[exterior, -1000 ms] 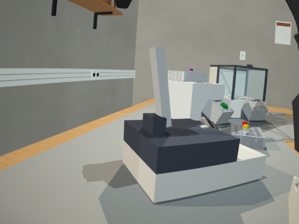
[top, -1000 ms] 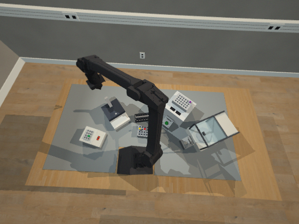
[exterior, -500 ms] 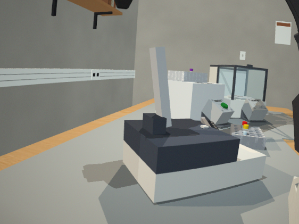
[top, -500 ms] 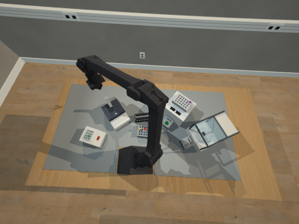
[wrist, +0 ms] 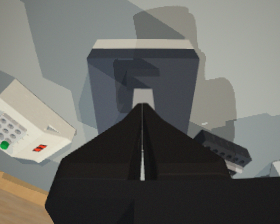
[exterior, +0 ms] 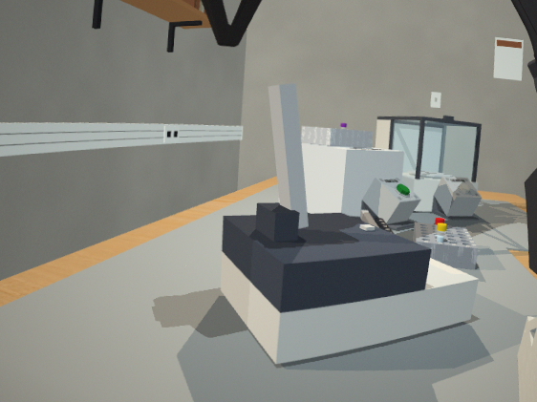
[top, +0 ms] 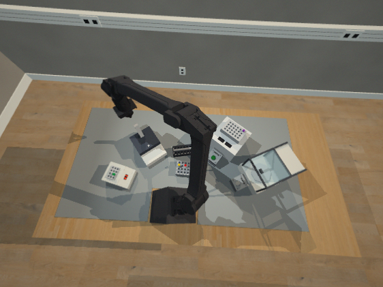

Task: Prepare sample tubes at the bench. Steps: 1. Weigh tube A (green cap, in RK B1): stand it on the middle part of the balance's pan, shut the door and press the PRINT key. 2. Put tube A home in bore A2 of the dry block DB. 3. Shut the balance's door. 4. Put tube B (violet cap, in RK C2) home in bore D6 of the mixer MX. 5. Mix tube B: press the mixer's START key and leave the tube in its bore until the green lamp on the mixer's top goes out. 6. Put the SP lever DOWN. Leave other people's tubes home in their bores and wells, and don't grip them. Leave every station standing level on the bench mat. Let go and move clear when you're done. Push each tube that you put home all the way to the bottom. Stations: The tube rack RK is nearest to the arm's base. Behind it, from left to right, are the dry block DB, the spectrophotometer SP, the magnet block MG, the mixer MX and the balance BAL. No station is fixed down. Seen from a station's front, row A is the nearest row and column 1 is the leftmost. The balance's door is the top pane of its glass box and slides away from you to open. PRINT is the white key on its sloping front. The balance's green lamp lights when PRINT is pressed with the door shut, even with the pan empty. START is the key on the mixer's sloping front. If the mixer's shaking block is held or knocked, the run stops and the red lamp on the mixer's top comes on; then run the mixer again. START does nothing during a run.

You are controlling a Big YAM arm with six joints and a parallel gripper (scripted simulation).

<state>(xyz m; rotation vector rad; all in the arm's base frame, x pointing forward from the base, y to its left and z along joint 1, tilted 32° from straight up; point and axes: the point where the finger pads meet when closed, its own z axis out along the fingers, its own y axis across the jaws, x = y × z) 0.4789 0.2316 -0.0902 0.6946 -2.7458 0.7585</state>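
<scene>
Right now the SP lever is 9 cm below my hand, 5 cm behind it and 3 cm to the right of it. Round my hand: dry block (27 cm behind, 20 cm below, 11 cm to the left); rack RK (29 cm to the right, 27 cm behind, 22 cm below); magnet block (27 cm to the right, 21 cm below, 15 cm behind).
</scene>
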